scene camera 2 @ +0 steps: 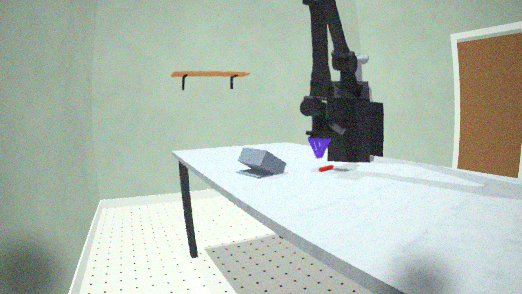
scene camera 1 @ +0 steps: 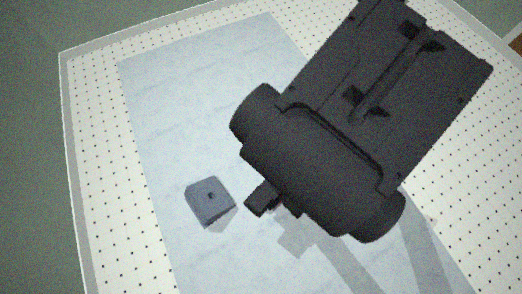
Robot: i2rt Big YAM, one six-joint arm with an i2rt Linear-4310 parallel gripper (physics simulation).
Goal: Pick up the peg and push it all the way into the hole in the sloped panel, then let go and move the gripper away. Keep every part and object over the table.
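Where they show: gripper, fingertip midpoint: (scene camera 2: pixel 319 158); arm's base, origin of the base link: (scene camera 2: pixel 349 86).
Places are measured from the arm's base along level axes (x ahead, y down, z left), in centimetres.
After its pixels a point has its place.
Note:
A small red peg (scene camera 2: pixel 326 168) {x 25.4, y 33.4, z 16.8 cm} lies flat on its side on the white table (scene camera 2: pixel 365 205) {x 39.8, y 34.1, z 55.5 cm}. In the overhead view only a sliver of red (scene camera 1: pixel 279 202) {x 25.2, y 32.9, z 16.6 cm} shows under the arm. My gripper (scene camera 2: pixel 319 155) {x 27.5, y 29.6, z 14.8 cm} has purple fingers that are shut with nothing between them. It hangs a little above the table, just left of and above the peg. The grey sloped panel (scene camera 2: pixel 261 161) {x 50.8, y 28.7, z 16.4 cm} (scene camera 1: pixel 208 198) {x 47.5, y 27.2, z 9.2 cm} stands to the left of the gripper, with a small dark hole (scene camera 1: pixel 211 195) {x 46.7, y 29.5, z 7.9 cm} in its face. In the overhead view the fingers are hidden by the dark arm body (scene camera 1: pixel 328 146) {x 31.0, y -35.3, z 25.1 cm}.
The black robot base block (scene camera 2: pixel 355 131) {x 4.8, y 20.6, z 9.6 cm} stands on the table right behind the gripper. The table's left edge (scene camera 2: pixel 218 186) {x 66.2, y 34.7, z 20.1 cm} runs close past the panel. A wooden shelf (scene camera 2: pixel 209 74) hangs on the far wall.

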